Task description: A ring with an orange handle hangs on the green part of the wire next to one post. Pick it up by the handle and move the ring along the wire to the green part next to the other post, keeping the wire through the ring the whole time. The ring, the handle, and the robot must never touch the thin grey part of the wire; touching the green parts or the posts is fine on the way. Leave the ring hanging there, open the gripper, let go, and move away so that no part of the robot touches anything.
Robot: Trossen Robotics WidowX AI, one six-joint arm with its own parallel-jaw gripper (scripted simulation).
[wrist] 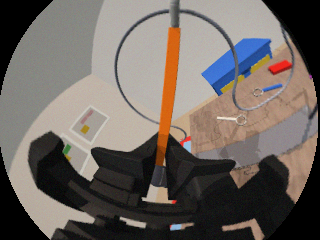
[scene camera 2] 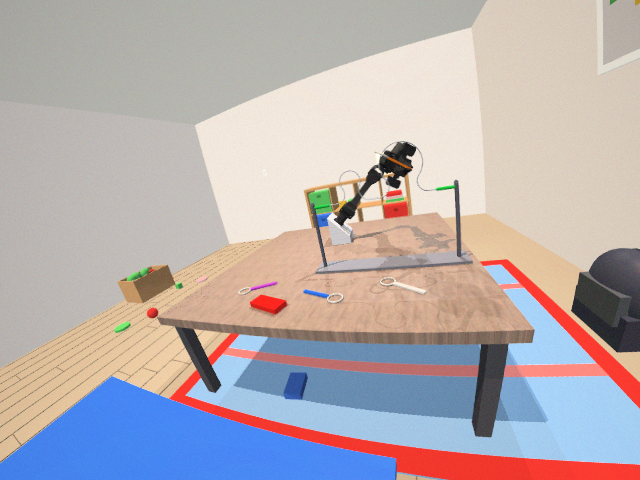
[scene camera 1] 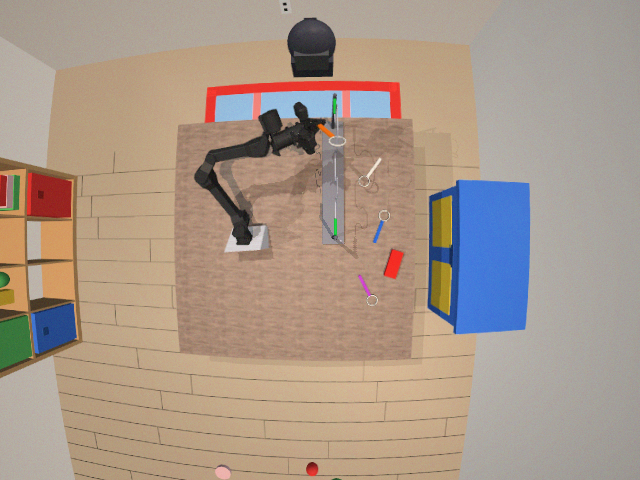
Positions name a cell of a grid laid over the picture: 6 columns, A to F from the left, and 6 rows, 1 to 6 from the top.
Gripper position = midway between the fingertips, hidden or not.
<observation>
My gripper (scene camera 1: D2) holds an orange-handled ring.
My gripper also shows in the wrist view (wrist: D4) and in scene camera 2 (scene camera 2: D3).
</observation>
